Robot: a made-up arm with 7 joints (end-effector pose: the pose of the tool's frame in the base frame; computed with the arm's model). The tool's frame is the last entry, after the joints.
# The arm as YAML. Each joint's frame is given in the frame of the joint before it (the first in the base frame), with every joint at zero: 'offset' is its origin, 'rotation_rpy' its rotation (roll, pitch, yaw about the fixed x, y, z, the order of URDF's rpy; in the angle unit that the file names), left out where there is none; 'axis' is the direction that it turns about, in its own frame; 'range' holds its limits. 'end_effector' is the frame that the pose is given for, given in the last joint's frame.
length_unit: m
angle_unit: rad
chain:
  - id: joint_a
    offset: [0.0, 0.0, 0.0]
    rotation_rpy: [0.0, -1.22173, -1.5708]
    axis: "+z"
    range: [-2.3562, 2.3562]
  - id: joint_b
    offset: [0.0, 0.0, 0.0]
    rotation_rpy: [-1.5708, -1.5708, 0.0]
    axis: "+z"
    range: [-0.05, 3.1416]
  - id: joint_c
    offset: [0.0, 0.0, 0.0]
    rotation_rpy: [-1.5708, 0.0, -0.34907]
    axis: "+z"
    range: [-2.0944, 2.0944]
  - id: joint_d
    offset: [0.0, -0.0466, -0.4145]
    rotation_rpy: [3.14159, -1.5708, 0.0]
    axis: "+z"
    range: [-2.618, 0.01]
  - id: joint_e
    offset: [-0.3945, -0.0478, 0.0]
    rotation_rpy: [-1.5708, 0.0, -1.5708]
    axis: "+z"
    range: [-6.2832, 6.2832]
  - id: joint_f
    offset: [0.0, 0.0, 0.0]
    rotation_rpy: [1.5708, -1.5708, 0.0]
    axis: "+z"
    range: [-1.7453, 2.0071]
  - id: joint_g
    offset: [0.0, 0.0, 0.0]
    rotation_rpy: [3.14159, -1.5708, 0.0]
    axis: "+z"
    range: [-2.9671, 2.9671]
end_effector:
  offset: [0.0, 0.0, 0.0]
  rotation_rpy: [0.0, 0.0, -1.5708]
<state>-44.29 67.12 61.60 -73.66 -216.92 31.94 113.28</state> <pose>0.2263 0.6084 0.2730 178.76 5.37 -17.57</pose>
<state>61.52 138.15 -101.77 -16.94 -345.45 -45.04 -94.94</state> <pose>0.2350 0.6651 0.4064 -94.11 -55.90 -147.58</pose>
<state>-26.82 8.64 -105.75 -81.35 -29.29 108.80 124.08</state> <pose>0.0897 -0.3281 -0.5833 9.03 -66.62 8.89</pose>
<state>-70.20 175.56 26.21 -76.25 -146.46 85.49 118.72</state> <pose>-0.4199 -0.1306 0.5379 -63.16 6.79 32.67</pose>
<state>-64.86 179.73 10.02 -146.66 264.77 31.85 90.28</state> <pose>0.0159 -0.1206 0.2993 -62.17 65.81 61.87</pose>
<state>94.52 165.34 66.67 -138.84 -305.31 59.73 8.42</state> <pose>0.2896 -0.1090 -0.2087 5.17 1.81 -105.05</pose>
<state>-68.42 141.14 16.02 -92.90 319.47 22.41 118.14</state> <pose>-0.1534 0.1189 0.5951 169.31 23.44 -143.79</pose>
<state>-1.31 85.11 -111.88 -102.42 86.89 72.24 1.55</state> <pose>-0.1526 0.3412 -0.4443 -99.69 73.71 -99.23</pose>
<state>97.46 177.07 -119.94 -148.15 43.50 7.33 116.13</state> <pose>0.0158 0.2097 0.2323 123.40 -22.79 78.70</pose>
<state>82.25 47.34 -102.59 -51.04 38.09 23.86 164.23</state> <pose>-0.7690 0.0501 -0.0175 103.52 -28.08 89.00</pose>
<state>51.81 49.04 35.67 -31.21 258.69 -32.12 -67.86</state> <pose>-0.3814 0.6318 -0.3205 -34.09 -0.69 -153.95</pose>
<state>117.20 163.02 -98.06 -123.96 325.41 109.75 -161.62</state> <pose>-0.0204 0.4046 0.2256 64.51 13.51 -21.53</pose>
